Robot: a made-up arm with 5 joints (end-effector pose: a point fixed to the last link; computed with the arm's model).
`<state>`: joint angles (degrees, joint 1 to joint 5).
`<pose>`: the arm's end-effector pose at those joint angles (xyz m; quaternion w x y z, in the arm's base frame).
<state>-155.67 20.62 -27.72 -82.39 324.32</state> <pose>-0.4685 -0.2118 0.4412 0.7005 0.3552 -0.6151 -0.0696</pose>
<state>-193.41 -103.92 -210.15 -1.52 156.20</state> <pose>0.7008 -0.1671 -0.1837 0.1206 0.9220 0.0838 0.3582</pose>
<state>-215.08 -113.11 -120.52 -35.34 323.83</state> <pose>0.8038 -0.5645 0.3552 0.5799 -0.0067 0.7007 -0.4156</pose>
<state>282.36 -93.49 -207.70 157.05 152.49</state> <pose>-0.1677 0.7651 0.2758 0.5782 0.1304 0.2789 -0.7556</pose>
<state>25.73 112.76 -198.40 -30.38 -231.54</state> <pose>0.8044 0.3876 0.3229 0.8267 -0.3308 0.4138 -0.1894</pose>
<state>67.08 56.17 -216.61 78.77 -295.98</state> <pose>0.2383 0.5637 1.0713 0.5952 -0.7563 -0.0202 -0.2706</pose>
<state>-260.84 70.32 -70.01 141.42 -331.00</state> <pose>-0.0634 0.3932 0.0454 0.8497 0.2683 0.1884 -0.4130</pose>
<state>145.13 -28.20 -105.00 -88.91 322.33</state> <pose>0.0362 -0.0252 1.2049 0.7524 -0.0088 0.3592 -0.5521</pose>
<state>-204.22 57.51 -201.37 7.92 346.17</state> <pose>-0.5657 0.2545 1.1060 0.8764 -0.0340 -0.3736 -0.3022</pose>
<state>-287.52 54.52 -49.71 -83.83 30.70</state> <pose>0.1863 0.5900 0.1946 0.4985 -0.7208 -0.2751 -0.3953</pose>
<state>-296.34 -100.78 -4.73 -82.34 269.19</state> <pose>-0.0803 -0.1623 0.6892 0.2342 -0.0151 -0.0668 0.9698</pose>
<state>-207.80 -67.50 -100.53 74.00 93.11</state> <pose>0.2435 -0.1284 1.1722 0.6159 -0.5932 -0.3362 0.3947</pose>
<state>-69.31 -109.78 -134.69 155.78 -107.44</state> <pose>-0.2696 0.7138 0.4897 0.6987 0.6759 0.2336 0.0198</pose>
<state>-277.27 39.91 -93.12 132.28 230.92</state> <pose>0.0834 0.6538 0.3636 0.2505 0.2114 -0.7417 0.5852</pose>
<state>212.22 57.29 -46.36 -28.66 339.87</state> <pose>-0.4825 -0.3041 0.0108 0.1532 0.4358 -0.8867 0.0162</pose>
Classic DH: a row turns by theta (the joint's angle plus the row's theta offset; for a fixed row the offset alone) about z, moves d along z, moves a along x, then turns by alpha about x. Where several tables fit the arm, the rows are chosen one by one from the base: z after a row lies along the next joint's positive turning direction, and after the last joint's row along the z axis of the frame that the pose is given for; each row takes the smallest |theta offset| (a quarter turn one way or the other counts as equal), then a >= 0, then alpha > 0; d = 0 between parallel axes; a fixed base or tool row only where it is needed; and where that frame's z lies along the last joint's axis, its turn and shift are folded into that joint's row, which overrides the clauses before.
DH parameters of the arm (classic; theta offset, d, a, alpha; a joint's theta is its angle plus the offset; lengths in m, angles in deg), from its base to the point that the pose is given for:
joint 1: 0 0.3706 0 -90
joint 2: -79.35 0 0.4604 0
joint 3: -23.4 0 -0.4449 0
joint 4: -77.25 0 -0.0966 90
joint 5: 180 0.1233 0 0

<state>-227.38 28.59 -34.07 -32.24 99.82</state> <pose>-0.3943 0.4285 0.2662 0.2900 -0.9078 -0.2672 0.1428</pose>
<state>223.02 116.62 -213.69 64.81 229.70</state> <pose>-0.6817 -0.6362 0.1899 0.2011 0.9590 -0.0560 -0.1917</pose>
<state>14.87 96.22 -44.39 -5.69 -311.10</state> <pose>0.1335 0.0355 -0.2635 0.2070 0.8798 -0.2692 -0.3327</pose>
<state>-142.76 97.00 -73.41 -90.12 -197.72</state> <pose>-0.4033 -0.3066 -0.1665 0.0930 0.7418 0.3858 -0.5406</pose>
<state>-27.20 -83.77 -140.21 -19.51 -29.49</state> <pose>-0.8592 0.4416 0.7169 0.4038 -0.5260 -0.0105 0.7484</pose>
